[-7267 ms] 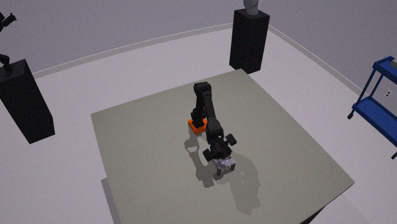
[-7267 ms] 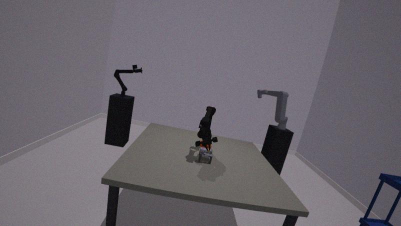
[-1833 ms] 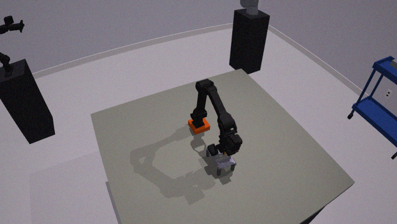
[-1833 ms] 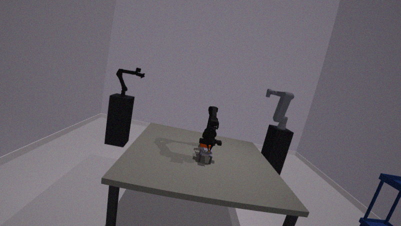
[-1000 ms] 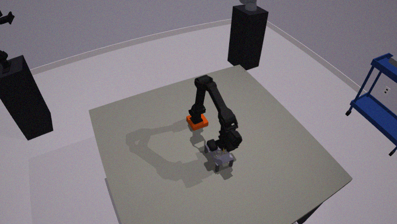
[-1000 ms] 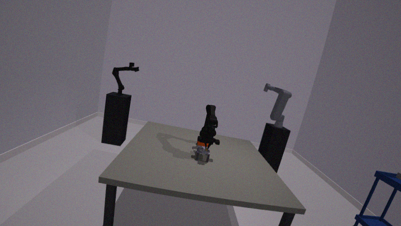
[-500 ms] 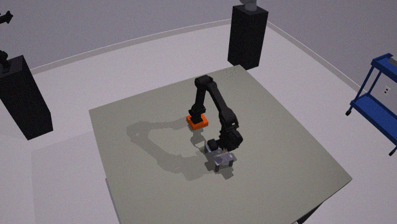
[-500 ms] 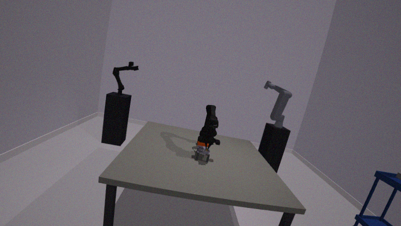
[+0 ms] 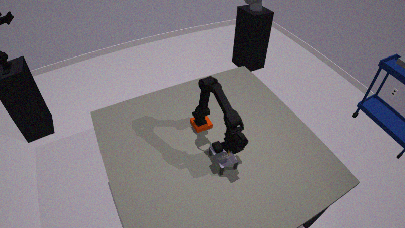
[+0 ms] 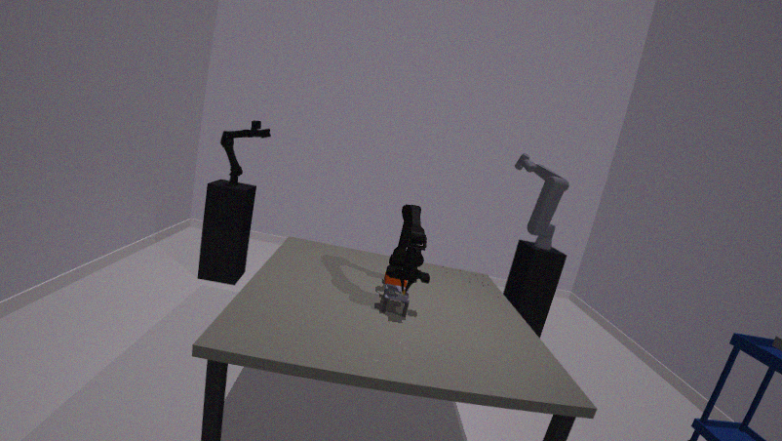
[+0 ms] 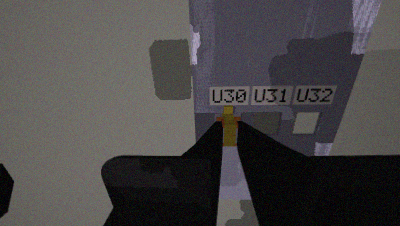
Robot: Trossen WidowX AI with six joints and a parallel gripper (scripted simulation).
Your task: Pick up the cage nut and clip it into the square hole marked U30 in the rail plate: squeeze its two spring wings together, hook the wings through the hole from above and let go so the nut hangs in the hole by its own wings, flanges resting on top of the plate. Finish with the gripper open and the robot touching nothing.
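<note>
My gripper tip is 1 cm above the cage nut.
</note>
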